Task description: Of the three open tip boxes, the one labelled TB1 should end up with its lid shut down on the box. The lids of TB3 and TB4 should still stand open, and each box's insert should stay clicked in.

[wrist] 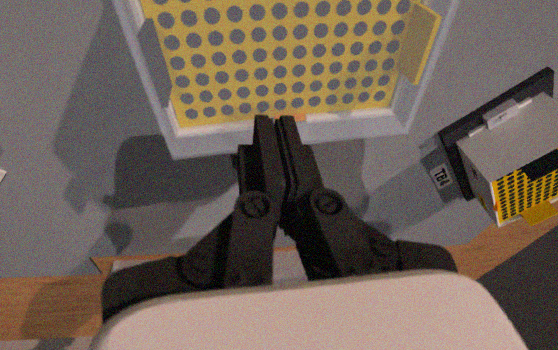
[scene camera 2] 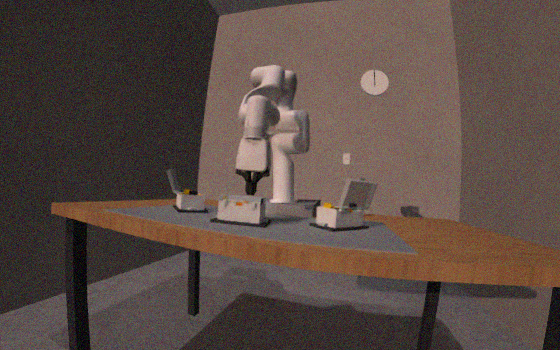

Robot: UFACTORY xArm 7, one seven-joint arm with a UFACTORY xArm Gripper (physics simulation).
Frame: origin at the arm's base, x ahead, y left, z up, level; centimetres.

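Seen in the pictures: gripper, between the fingertips: (wrist: 269,140) (scene camera 2: 250,194); arm's base, origin of its link: (scene camera 2: 283,202).
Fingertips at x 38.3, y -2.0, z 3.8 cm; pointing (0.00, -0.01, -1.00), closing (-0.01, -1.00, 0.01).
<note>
Offsets run from my fingertips to a thing's top centre. "*": to the spot under its first point. Level surfaces: height alone.
The middle box @[dx +2.3, dy -1.0, dz -0.4 cm] (scene camera 2: 241,211) (wrist: 280,65) shows its yellow insert under a clear lid, which looks lowered over it; whether it is fully down and the box's label cannot be told. My gripper (scene camera 2: 251,192) (wrist: 269,140) is shut and empty, its fingertips at the lid edge nearest the robot; contact cannot be told. The TB4 box @[dx -8.5, dy -26.2, dz -1.6 cm] (wrist: 515,137) is at the right of the wrist view, its label readable. In the scene view, the left box (scene camera 2: 190,202) and the right box @[dx -6.8, dy +26.4, dz -1.6 cm] (scene camera 2: 340,218) have their lids standing open, with yellow insert parts visible.
The boxes stand on dark bases on a grey-blue mat @[dz -8.2 cm] (scene camera 2: 300,240) (wrist: 30,75) on the wooden table @[dz -8.4 cm] (scene camera 2: 480,250). The arm's base is behind the middle box. The upright lid @[* dx +0.1, dy +31.8, dz +2.1 cm] (scene camera 2: 358,195) of the right box and the upright lid (scene camera 2: 173,181) of the left box rise at either side.
</note>
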